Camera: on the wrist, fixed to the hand. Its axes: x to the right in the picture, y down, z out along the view.
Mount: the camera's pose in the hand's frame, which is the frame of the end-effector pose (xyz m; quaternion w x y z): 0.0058 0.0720 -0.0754 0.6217 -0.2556 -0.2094 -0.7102
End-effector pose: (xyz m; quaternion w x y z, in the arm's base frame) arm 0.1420 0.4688 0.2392 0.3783 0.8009 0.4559 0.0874
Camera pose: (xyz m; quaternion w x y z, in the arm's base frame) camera 0.1566 0.4916 0.3400 0.5974 0.0957 0.7506 -0.2655
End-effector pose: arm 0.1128 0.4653 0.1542 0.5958 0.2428 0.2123 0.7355
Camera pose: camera 0.0101 0.4549 0.1384 0.9993 0.0019 -0.0083 0.0375
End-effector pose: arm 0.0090 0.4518 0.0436 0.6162 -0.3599 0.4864 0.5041
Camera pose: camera -0.0787 0.3997 0.0212 0.7510 -0.6211 -0.2111 0.0755
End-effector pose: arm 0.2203 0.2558 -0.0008 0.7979 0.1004 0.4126 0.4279
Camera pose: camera 0.1227 0.2899 -0.0154 0.9119 -0.3449 0.0514 -0.2162
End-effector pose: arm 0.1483 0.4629 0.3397 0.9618 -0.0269 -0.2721 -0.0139
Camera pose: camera 0.1956 0.5302 0.2754 0.5242 -0.0722 -0.3861 -0.7556
